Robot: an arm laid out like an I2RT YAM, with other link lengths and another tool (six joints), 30 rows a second.
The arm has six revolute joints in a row. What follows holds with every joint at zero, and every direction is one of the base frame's.
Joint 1 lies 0.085 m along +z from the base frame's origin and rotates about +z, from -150 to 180 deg.
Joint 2 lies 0.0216 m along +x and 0.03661 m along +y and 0.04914 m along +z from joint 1 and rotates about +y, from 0 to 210 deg.
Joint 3 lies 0.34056 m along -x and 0.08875 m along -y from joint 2 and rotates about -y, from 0 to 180 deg.
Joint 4 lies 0.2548 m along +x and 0.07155 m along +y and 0.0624 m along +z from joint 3 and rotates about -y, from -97 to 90 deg.
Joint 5 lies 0.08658 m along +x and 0.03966 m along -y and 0.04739 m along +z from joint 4 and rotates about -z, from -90 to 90 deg.
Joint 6 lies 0.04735 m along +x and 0.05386 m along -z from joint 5 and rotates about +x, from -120 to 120 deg.
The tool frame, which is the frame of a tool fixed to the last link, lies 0.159 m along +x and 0.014 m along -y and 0.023 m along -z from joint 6; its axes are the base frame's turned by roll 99.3, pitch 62.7 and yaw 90 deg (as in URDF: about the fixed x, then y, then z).
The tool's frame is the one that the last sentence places.
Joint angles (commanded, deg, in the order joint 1, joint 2, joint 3, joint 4, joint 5, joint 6), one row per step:
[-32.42 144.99 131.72 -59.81 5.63 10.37]
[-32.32 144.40 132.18 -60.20 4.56 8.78]
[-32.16 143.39 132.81 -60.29 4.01 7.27]
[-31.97 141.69 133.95 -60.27 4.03 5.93]
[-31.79 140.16 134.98 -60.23 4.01 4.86]
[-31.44 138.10 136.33 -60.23 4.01 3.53]
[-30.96 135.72 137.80 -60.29 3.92 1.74]
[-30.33 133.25 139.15 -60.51 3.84 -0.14]
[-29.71 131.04 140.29 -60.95 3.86 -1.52]
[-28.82 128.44 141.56 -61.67 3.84 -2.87]
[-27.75 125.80 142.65 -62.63 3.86 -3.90]
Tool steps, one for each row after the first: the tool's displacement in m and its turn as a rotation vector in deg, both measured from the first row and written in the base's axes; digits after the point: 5 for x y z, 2 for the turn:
[0.00368 0.00265 0.00795 0.19 -0.73 1.93]
[0.00900 0.00291 0.02189 -0.55 -1.96 3.70]
[0.01600 0.00021 0.04667 -2.47 -3.99 5.16]
[0.02179 -0.00149 0.06942 -4.19 -5.87 6.34]
[0.02873 -0.00183 0.10026 -6.49 -8.32 7.90]
[0.03520 0.00007 0.13579 -9.12 -10.97 10.01]
[0.03976 0.00508 0.17157 -11.73 -13.42 12.30]
[0.04138 0.01150 0.20260 -13.88 -15.38 14.06]
[0.04165 0.02225 0.23784 -16.13 -17.59 16.02]
[0.03968 0.03622 0.27106 -18.04 -19.62 17.84]

